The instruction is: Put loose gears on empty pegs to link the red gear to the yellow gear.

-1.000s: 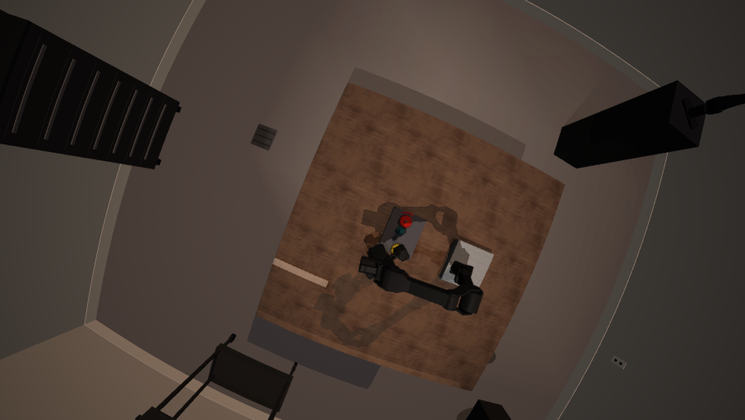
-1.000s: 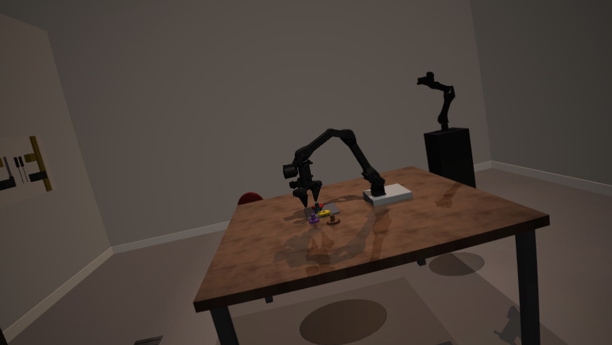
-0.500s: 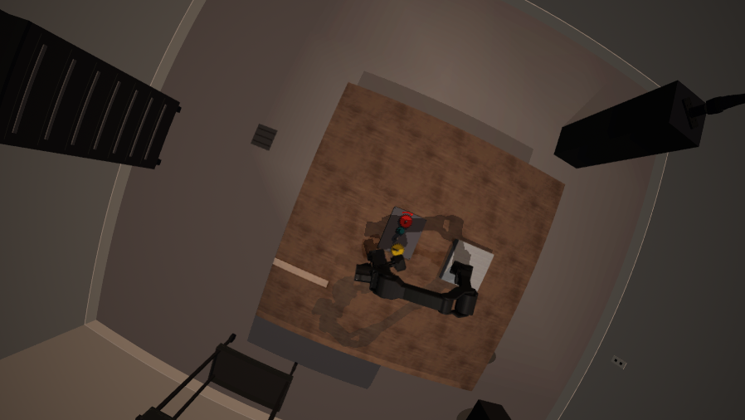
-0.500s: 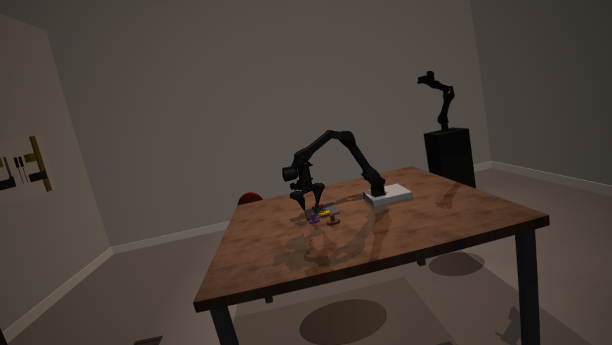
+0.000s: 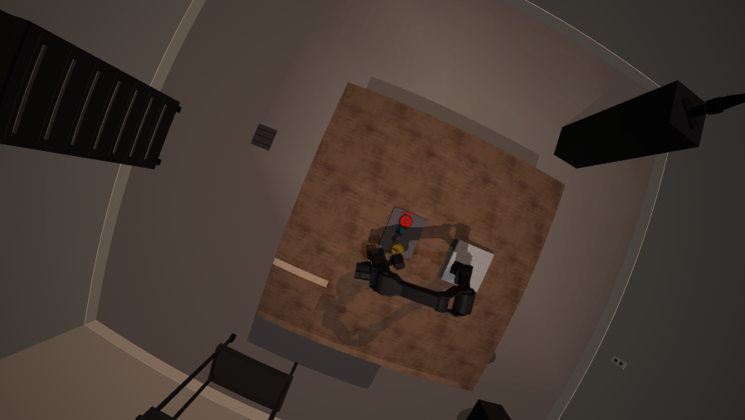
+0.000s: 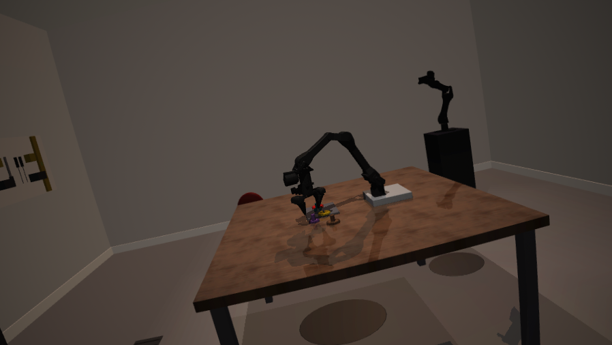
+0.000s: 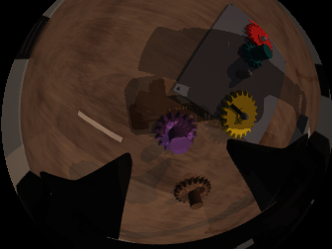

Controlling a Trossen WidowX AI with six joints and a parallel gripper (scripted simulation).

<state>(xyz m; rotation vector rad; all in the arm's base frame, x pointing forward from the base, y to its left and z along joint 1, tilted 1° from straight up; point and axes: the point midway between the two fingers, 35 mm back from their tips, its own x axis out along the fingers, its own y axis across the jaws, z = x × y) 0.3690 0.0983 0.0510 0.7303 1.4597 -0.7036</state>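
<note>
My gripper tip is now 40 mm above the purple gear. From my gripper tip the other things lie so: yellow gear 70 mm to the right, 60 mm behind, 40 mm below; then teal gear 160 mm to the right, 40 mm behind, 30 mm below; then brown gear 90 mm behind, 80 mm to the left, 40 mm below.
</note>
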